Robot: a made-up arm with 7 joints. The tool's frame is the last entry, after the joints. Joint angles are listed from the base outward. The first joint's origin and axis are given. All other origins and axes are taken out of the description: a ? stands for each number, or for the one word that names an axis. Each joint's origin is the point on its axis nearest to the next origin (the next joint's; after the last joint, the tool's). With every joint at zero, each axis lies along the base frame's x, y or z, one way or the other. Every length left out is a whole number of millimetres.
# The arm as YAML. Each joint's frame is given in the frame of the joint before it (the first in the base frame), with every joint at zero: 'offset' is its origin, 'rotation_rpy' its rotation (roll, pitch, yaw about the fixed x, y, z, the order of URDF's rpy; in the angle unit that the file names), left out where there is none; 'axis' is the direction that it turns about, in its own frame. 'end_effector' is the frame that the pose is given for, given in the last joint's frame.
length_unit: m
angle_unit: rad
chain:
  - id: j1
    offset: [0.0, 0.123, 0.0]
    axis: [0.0, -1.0, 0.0]
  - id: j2
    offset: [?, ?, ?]
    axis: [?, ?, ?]
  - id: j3
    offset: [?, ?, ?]
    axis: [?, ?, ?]
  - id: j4
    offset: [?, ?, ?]
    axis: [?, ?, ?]
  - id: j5
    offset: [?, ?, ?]
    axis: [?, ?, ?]
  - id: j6
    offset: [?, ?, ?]
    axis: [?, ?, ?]
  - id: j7
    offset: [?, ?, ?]
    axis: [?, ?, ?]
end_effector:
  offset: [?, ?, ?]
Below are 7 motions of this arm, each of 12 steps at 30 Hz.
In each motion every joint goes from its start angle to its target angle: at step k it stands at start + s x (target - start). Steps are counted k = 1, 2, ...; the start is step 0. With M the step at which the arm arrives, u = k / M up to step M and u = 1 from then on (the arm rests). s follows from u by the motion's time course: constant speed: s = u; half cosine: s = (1 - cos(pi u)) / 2; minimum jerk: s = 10 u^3 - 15 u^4 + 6 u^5.
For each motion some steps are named. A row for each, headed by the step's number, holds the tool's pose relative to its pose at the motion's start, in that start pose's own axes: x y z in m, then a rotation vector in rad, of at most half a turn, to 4 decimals.
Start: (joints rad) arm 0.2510 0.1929 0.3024 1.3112 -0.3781 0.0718 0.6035
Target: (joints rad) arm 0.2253 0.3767 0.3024 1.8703 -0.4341 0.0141 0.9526
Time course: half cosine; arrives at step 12
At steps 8, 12:
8: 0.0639 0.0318 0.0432 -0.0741 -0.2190 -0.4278
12: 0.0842 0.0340 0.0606 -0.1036 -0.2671 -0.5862

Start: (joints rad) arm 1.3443 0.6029 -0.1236 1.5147 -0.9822 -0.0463 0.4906
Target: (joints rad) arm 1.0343 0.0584 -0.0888 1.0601 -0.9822 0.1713 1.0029
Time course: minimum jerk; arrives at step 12
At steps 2, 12:
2: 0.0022 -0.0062 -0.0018 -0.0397 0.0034 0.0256
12: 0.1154 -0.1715 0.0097 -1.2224 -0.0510 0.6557

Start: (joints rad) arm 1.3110 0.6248 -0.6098 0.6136 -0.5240 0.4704 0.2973
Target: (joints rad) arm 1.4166 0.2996 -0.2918 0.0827 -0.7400 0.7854 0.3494
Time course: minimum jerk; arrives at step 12
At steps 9, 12:
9: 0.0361 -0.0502 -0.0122 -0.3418 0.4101 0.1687
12: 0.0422 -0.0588 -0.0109 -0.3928 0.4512 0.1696

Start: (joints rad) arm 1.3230 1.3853 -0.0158 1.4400 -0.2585 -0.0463 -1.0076
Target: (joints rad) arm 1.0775 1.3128 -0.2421 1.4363 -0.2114 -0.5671 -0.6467
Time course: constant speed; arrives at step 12
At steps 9, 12:
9: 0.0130 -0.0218 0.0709 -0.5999 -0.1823 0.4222
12: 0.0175 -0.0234 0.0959 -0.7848 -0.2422 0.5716

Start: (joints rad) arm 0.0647 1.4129 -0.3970 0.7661 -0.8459 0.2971 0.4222
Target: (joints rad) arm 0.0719 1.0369 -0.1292 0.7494 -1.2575 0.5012 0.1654
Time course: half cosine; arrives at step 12
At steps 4, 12:
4: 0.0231 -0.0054 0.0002 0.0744 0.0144 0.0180
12: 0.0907 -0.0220 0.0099 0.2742 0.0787 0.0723

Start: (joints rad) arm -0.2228 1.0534 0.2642 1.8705 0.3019 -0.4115 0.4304
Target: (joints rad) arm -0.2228 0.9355 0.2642 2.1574 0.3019 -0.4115 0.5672
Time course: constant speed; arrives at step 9
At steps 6, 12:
6: 0.0279 -0.0146 -0.0123 -0.0838 -0.1862 -0.0134
12: 0.0430 -0.0212 -0.0164 -0.1216 -0.2782 -0.0305

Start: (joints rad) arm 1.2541 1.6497 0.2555 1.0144 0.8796 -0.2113 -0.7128
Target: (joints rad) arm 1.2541 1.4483 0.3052 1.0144 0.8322 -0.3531 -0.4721
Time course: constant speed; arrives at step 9
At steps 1, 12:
1: -0.0050 -0.0004 0.0032 -0.0232 0.0048 0.0164
12: -0.0430 -0.0047 0.0320 -0.1979 0.0269 0.1470

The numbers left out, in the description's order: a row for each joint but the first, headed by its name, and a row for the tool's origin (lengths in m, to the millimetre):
j2: xyz 0.0 0.0 0.0, axis 1.0 0.0 0.0
j3: xyz 0.0 0.0 -0.206, axis 0.0 0.0 1.0
j4: xyz 0.0 0.0 0.0, axis 0.0 -1.0 0.0
j5: xyz 0.0 0.0 -0.178, axis 0.0 0.0 1.0
j6: xyz 0.0 0.0 0.0, axis 0.0 1.0 0.0
j7: xyz 0.0 0.0 0.0, axis -1.0 0.0 0.0
tool: xyz 0.0 0.0 0.0

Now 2 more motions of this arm.
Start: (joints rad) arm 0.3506 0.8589 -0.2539 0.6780 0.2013 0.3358 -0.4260
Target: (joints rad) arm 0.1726 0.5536 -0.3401 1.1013 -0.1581 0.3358 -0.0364
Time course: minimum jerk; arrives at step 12
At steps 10, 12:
10: 0.0209 -0.0978 0.0985 -0.6428 -0.4272 -0.2349
12: 0.0215 -0.1002 0.1029 -0.6638 -0.4424 -0.2415

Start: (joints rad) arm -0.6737 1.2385 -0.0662 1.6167 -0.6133 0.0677 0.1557
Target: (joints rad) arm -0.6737 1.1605 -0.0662 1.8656 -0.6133 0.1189 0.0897
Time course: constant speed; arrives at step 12
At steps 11, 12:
11: 0.0400 0.0135 0.0087 0.1966 -0.1464 0.0656
12: 0.0434 0.0148 0.0100 0.2148 -0.1592 0.0723

